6 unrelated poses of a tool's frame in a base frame.
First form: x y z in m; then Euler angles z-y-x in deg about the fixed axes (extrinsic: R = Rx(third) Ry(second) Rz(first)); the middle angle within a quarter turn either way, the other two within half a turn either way.
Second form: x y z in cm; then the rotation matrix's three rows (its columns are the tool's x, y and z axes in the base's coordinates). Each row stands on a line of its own. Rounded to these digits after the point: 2 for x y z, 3 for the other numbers.
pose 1, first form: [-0.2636 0.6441 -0.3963 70.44 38.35 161.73]
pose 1, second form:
-26.36 64.41 -39.63
0.263 -0.739 0.620
-0.830 -0.501 -0.246
0.493 -0.450 -0.745

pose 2, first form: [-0.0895 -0.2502 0.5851 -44.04 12.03 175.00]
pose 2, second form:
-8.95 -25.02 58.51
0.703 0.680 0.208
0.706 -0.703 -0.085
0.089 0.207 -0.974

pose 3, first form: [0.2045 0.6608 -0.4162 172.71 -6.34 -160.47]
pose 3, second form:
20.45 66.08 -41.62
-0.986 -0.126 -0.110
-0.156 0.930 0.332
0.061 0.345 -0.937

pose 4, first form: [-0.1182 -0.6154 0.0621 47.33 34.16 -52.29]
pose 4, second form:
-11.82 -61.54 6.21
0.561 -0.608 0.562
0.149 0.741 0.655
-0.814 -0.284 0.506

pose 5, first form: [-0.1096 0.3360 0.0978 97.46 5.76 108.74]
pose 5, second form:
-10.96 33.60 9.78
-0.129 -0.987 0.100
-0.331 -0.053 -0.942
0.935 -0.155 -0.320

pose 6, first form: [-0.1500 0.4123 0.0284 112.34 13.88 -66.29]
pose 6, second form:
-15.00 41.23 2.84
-0.369 -0.898 0.240
0.455 0.050 0.889
-0.810 0.437 0.390

